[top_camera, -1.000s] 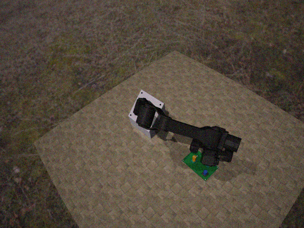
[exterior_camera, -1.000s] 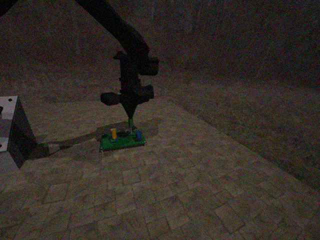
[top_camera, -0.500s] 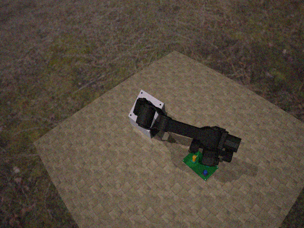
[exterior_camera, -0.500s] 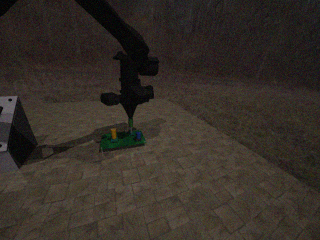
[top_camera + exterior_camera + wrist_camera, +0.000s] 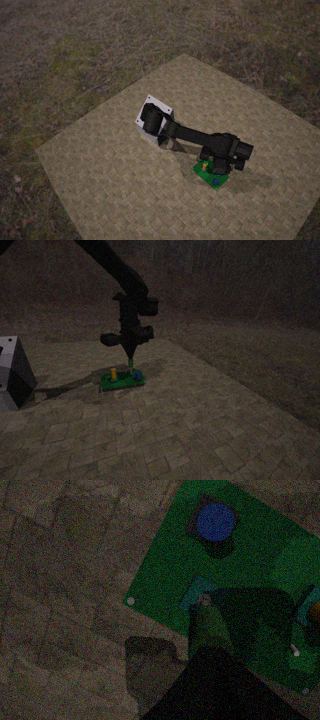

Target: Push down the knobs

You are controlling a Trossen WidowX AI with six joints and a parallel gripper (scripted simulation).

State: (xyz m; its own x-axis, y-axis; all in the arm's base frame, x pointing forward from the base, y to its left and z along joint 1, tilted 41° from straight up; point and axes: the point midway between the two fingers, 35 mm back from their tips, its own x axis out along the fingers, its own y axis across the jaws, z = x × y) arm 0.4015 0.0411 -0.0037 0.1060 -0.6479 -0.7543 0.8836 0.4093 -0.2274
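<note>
My gripper tip is 60 mm past the orange knob, 40 mm above it and 30 mm to the left of it.
</note>
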